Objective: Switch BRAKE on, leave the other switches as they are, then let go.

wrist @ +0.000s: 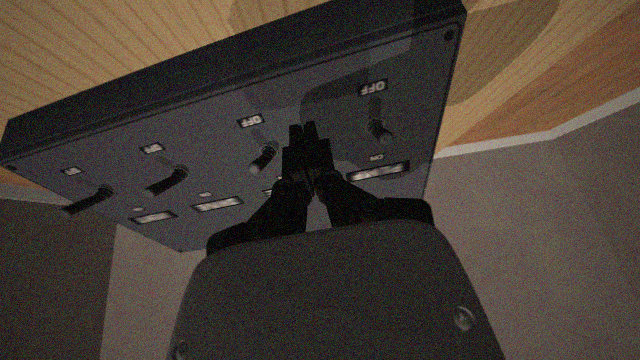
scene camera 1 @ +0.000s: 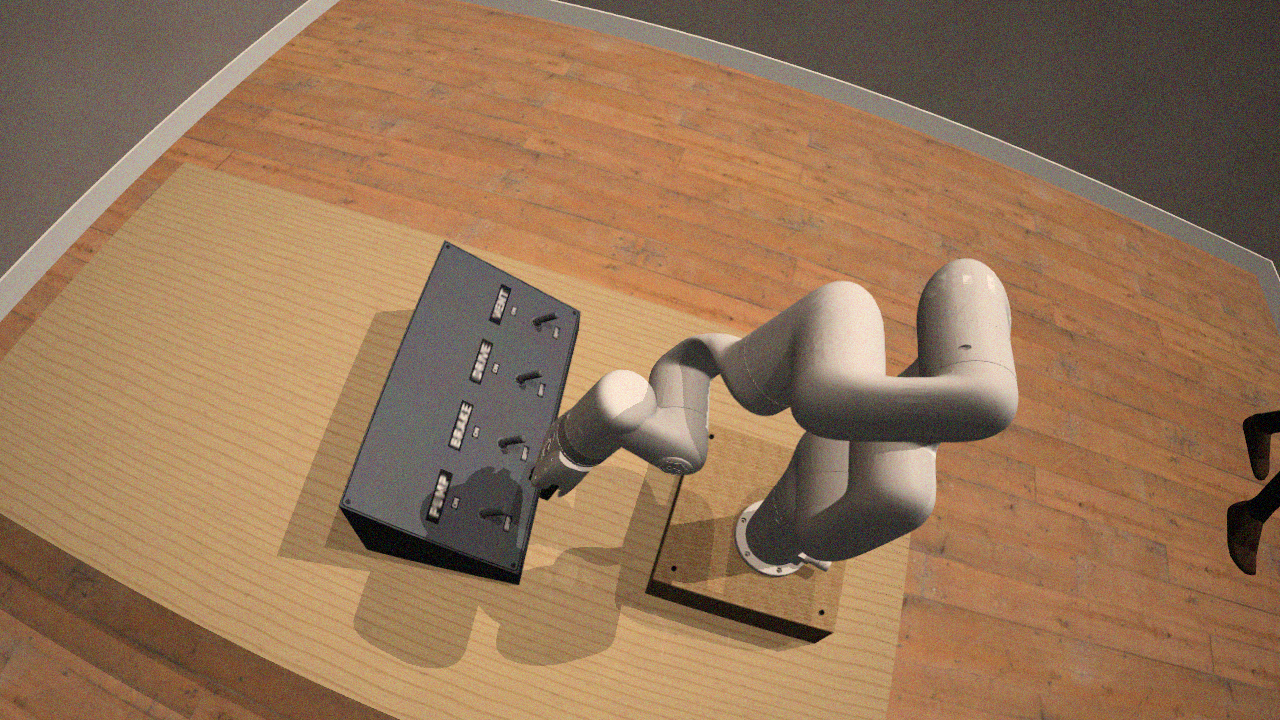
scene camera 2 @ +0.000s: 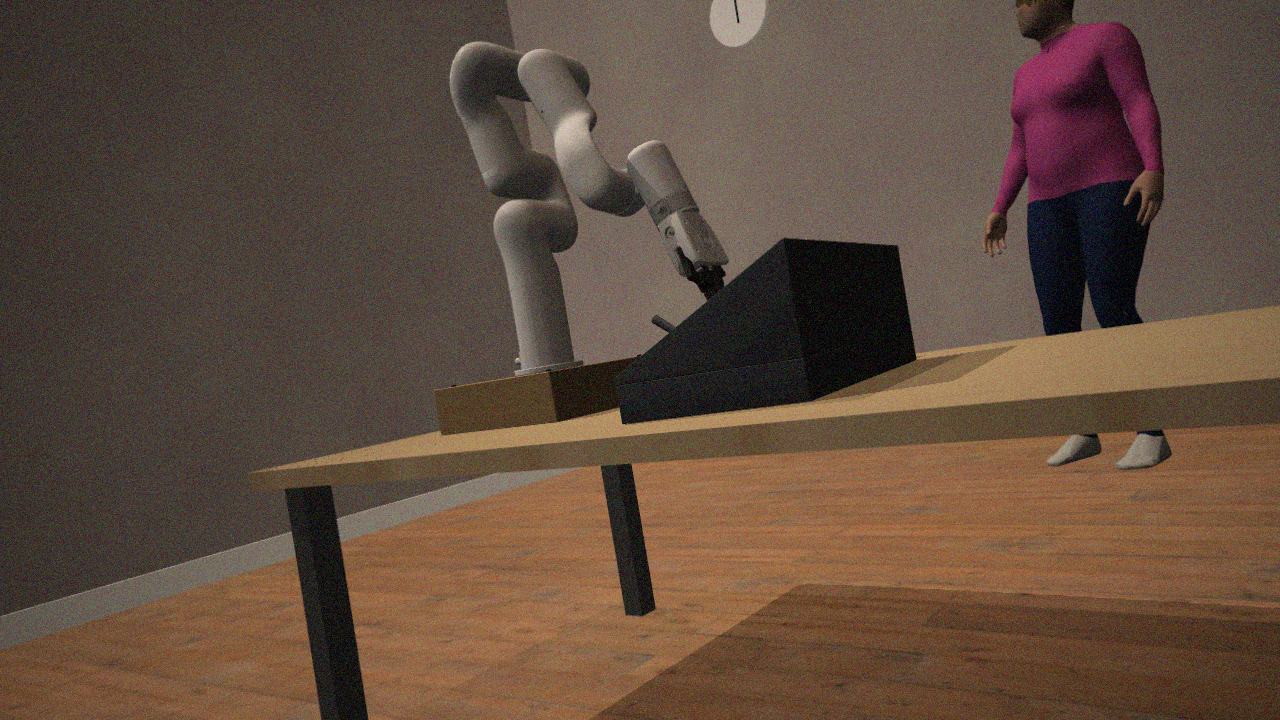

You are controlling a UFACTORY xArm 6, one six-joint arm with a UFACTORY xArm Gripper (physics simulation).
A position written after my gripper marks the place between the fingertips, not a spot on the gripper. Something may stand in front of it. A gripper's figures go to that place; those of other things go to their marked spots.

My gripper [wrist: 307,139] is 14 cm from the lens. A dark sloped switch panel [wrist: 205,115] is 22 cm from the lens.
